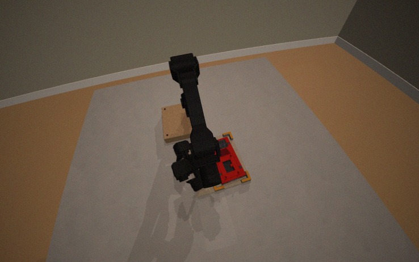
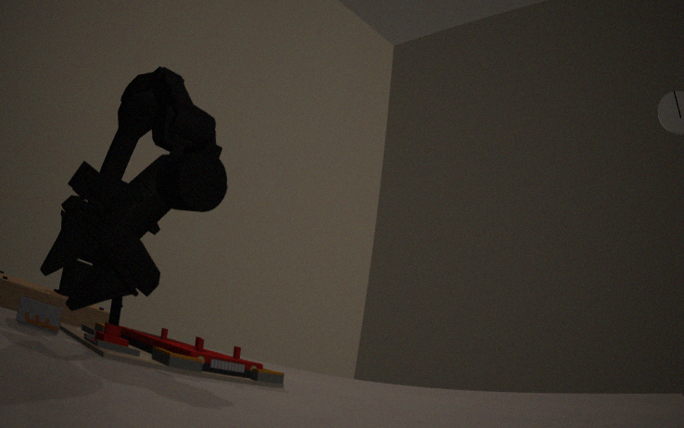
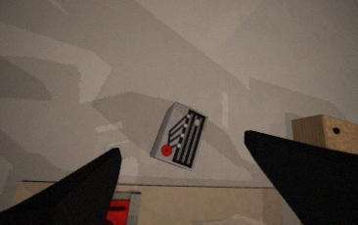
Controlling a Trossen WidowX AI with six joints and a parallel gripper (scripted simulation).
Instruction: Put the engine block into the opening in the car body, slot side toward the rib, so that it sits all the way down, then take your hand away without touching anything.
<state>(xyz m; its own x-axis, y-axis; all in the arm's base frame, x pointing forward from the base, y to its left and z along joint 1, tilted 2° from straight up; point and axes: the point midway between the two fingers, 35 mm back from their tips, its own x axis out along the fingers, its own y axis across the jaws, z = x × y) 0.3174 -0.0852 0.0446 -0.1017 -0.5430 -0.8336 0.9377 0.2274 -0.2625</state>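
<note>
My gripper tip is 1 cm past the engine block, 1 cm to the left of it and 4 cm above it. Also, from my gripper tip: black peg: 4 cm ahead, 7 cm to the left, 1 cm below.
</note>
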